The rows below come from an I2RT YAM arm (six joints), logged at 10 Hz.
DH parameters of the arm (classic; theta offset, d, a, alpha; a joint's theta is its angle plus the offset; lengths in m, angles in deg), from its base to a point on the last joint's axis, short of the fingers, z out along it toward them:
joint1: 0 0.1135 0.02 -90
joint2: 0 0 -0.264 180
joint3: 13.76 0 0.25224 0
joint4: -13.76 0 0.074 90
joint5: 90 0 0 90
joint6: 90 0.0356 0 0
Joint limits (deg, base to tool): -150..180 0..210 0..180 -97..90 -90..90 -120..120
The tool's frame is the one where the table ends.
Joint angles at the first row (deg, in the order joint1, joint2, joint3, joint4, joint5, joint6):
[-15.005, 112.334, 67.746, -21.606, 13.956, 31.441]
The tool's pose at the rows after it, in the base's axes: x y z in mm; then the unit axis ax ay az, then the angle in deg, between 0 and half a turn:
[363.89, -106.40, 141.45, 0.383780, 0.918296, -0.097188, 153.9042]
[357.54, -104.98, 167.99, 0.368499, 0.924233, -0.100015, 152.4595]
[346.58, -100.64, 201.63, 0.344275, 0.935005, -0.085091, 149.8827]
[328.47, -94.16, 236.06, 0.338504, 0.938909, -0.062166, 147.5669]
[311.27, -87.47, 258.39, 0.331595, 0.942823, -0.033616, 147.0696]
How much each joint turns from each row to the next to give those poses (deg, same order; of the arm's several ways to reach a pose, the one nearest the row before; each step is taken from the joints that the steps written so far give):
[0.000, -1.946, 0.195, -1.004, -0.044, -4.175]
[-0.044, -4.283, 0.526, -3.126, -0.022, -2.142]
[0.001, -5.880, 0.219, -3.127, -2.207, -2.840]
[-0.001, -6.709, 0.001, -4.262, -2.558, -0.307]
[0.001, -4.942, -0.003, -4.305, -3.235, 0.000]

